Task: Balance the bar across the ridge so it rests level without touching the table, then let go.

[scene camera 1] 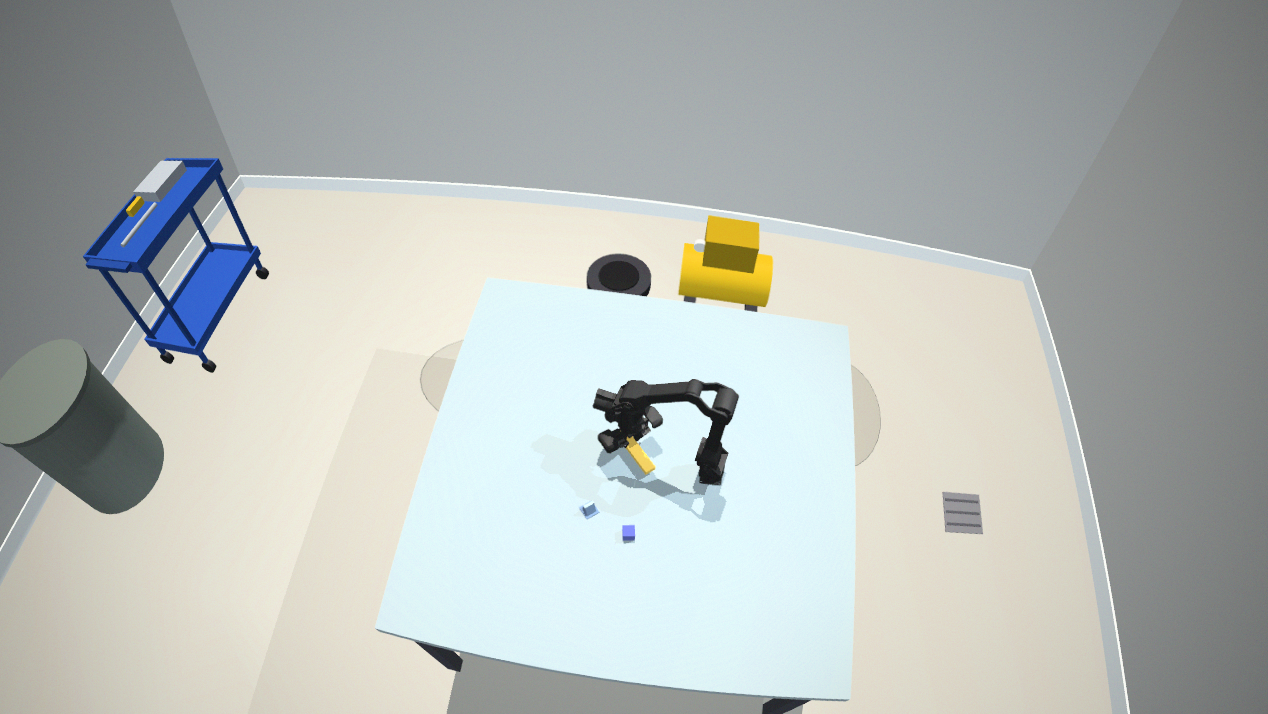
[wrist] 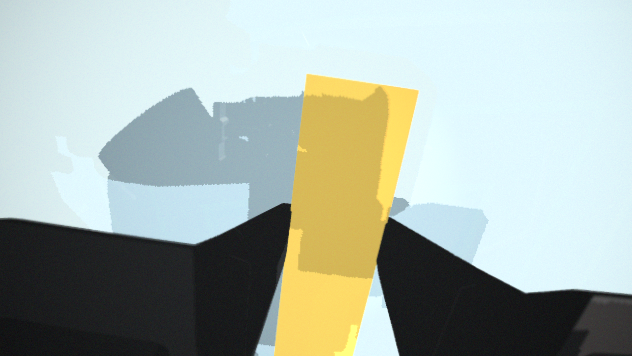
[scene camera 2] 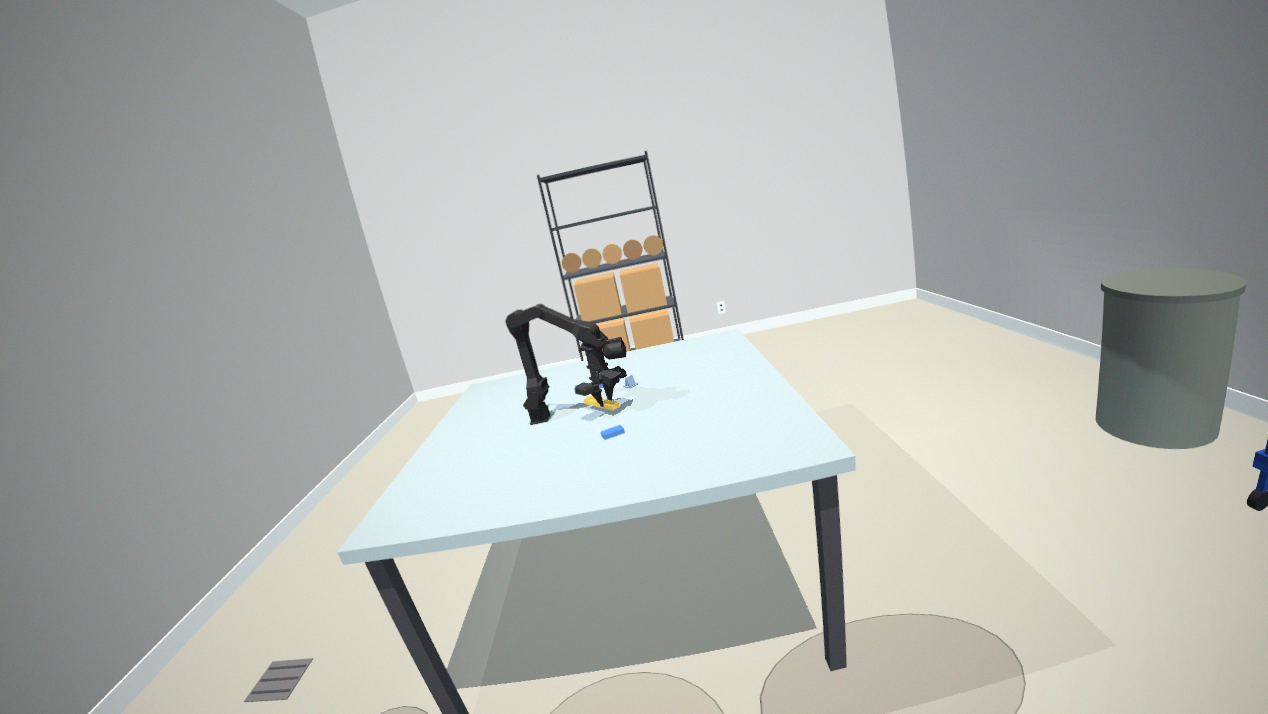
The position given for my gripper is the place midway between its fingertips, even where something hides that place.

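My gripper (scene camera 1: 629,443), visible also from the wrist as the gripper (wrist: 334,221) and from the scene as the gripper (scene camera 2: 606,404), is holding a yellow bar (wrist: 353,134).
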